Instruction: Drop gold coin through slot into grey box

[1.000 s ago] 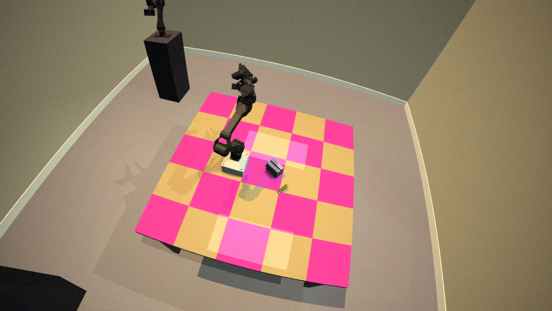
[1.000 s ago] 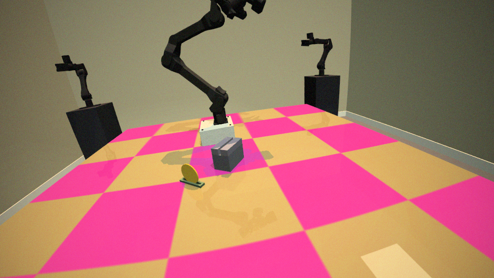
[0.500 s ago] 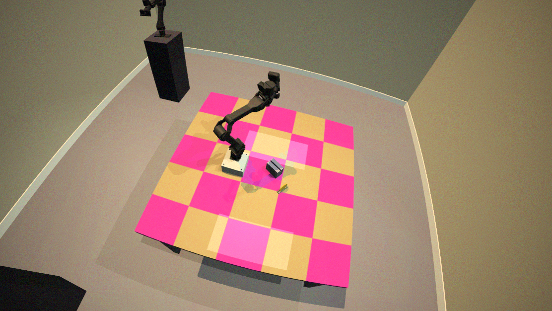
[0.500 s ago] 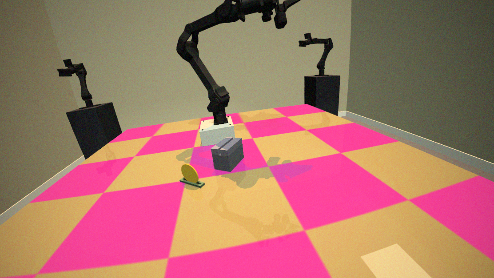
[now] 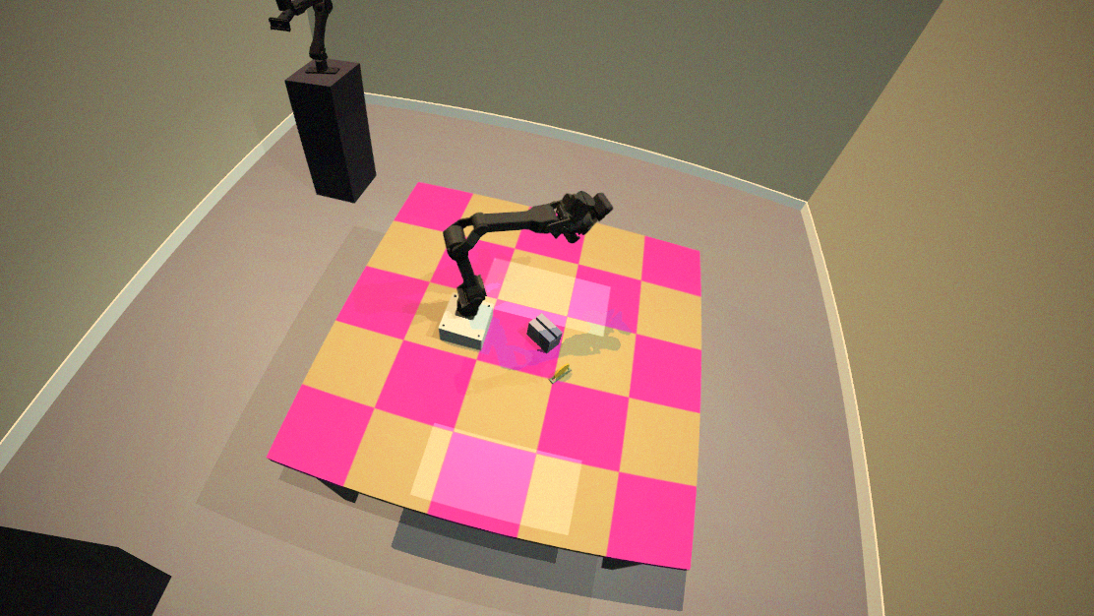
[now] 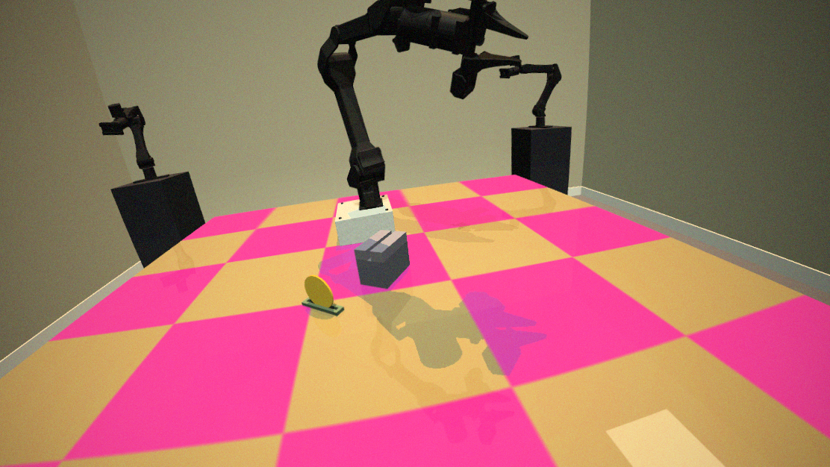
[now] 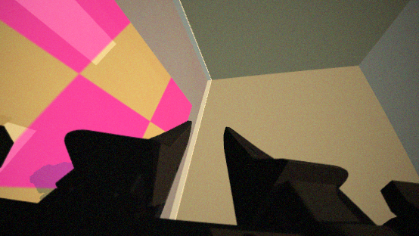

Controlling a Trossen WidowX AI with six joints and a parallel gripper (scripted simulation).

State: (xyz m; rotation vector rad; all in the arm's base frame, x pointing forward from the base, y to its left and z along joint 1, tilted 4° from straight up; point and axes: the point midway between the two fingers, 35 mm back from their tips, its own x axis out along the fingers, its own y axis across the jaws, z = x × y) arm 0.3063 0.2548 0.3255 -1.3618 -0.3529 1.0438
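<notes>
Right now my gripper tip is 370 mm to the left of the gold coin, 350 mm above it and 10 mm short of it.
</notes>
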